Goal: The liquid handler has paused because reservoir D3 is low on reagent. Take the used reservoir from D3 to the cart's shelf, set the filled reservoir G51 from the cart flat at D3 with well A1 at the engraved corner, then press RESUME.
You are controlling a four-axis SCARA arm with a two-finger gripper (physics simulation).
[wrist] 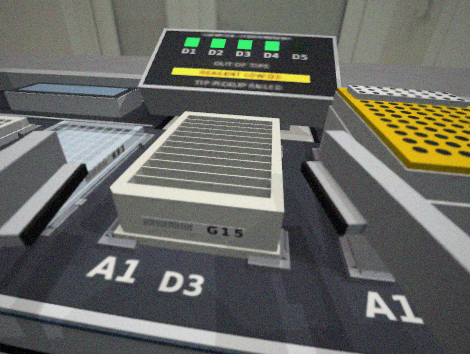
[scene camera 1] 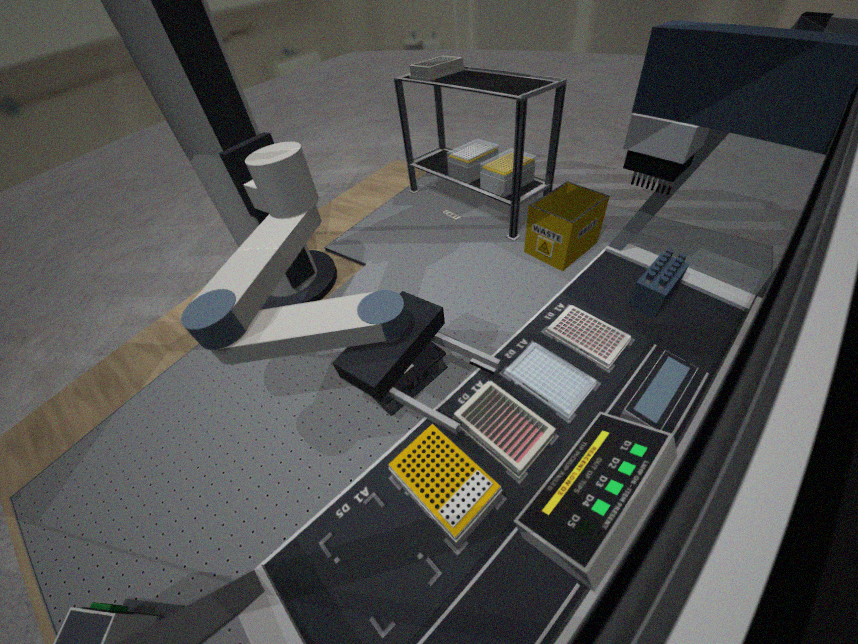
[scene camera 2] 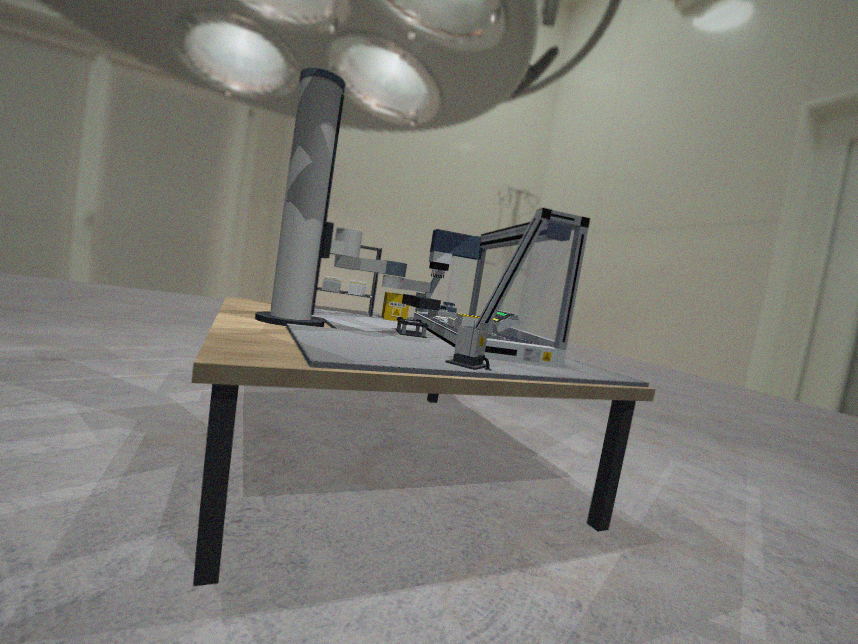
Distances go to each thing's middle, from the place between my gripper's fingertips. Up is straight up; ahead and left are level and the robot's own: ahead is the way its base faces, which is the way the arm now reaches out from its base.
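Clear well plate (scene camera 1: 558, 384): my hand 110 mm to the right of it, 70 mm short of it, 40 mm above it. Yellow bin (scene camera 1: 562, 225): from my hand, 540 mm to the left, 70 mm behind, 30 mm below.
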